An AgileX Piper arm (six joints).
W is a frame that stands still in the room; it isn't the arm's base.
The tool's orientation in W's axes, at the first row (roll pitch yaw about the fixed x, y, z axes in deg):
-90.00, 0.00, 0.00
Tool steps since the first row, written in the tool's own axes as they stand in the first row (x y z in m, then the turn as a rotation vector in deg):
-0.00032, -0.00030, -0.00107, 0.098, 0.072, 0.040
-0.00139, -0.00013, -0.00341, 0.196, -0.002, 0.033
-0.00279, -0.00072, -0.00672, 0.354, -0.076, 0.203
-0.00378, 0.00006, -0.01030, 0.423, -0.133, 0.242
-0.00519, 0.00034, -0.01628, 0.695, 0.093, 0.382
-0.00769, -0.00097, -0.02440, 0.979, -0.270, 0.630
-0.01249, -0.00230, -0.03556, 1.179, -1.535, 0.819
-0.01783, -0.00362, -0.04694, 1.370, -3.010, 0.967
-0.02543, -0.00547, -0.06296, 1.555, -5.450, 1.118
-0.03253, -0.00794, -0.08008, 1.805, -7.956, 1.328
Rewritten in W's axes. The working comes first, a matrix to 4 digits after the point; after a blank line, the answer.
The tool's axes in the first row as the columns of a matrix, in W's axes (used below as rounded here):
1.0000, 0.0000, 0.0000
0.0000, 0.0000, 1.0000
0.0000, -1.0000, 0.0000

-0.00032, -0.00107, 0.00030, 0.098, 0.040, -0.072
-0.00139, -0.00341, 0.00013, 0.196, 0.033, 0.002
-0.00279, -0.00672, 0.00072, 0.354, 0.203, 0.076
-0.00378, -0.01030, -0.00006, 0.423, 0.242, 0.133
-0.00519, -0.01628, -0.00034, 0.695, 0.382, -0.093
-0.00769, -0.02440, 0.00097, 0.979, 0.630, 0.270
-0.01249, -0.03556, 0.00230, 1.179, 0.819, 1.535
-0.01783, -0.04694, 0.00362, 1.370, 0.967, 3.010
-0.02543, -0.06296, 0.00547, 1.555, 1.118, 5.450
-0.03253, -0.08008, 0.00794, 1.805, 1.328, 7.956

